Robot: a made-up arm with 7 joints.
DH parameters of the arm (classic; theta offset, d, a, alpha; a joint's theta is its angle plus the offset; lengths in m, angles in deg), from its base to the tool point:
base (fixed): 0 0.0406 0 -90
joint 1: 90 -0.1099 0.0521 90
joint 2: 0 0.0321 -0.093 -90
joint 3: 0 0.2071 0.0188 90
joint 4: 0 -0.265 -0.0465 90
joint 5: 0 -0.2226 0.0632 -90
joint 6: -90 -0.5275 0.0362 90
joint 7: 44.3 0 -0.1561 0
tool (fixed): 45.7 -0.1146 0 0
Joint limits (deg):
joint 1: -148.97..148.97
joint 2: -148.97..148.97
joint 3: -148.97..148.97
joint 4: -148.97..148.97
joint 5: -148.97..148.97
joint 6: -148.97..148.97
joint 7: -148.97..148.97
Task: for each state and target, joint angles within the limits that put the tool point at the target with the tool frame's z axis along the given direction. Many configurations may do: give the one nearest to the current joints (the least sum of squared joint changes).
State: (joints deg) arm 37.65 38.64 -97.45 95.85 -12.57 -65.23 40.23
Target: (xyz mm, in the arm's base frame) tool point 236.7 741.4 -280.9 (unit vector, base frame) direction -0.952 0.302 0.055
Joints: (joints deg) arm 25.15 54.25 -114.05 80.20 10.66 -73.53 37.00
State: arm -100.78 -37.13 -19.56 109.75 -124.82 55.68 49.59
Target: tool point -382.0 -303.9 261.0 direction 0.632 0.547 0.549
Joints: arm -89.28 -49.75 -43.77 122.18 -140.71 49.47 44.53
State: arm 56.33 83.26 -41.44 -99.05 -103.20 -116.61 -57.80
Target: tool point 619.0 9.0 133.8 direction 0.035 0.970 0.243
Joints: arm 78.67 100.89 -24.41 -116.69 -113.15 -131.59 -61.01
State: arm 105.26 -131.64 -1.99 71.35 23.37 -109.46 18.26
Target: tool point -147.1 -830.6 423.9 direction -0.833 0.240 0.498
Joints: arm 117.80 -145.26 -39.16 80.96 67.11 -126.59 -21.14
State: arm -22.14 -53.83 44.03 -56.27 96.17 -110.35 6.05
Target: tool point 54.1 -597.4 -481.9 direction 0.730 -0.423 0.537
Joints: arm -71.35 -71.85 -4.71 -34.27 65.86 -139.45 28.74
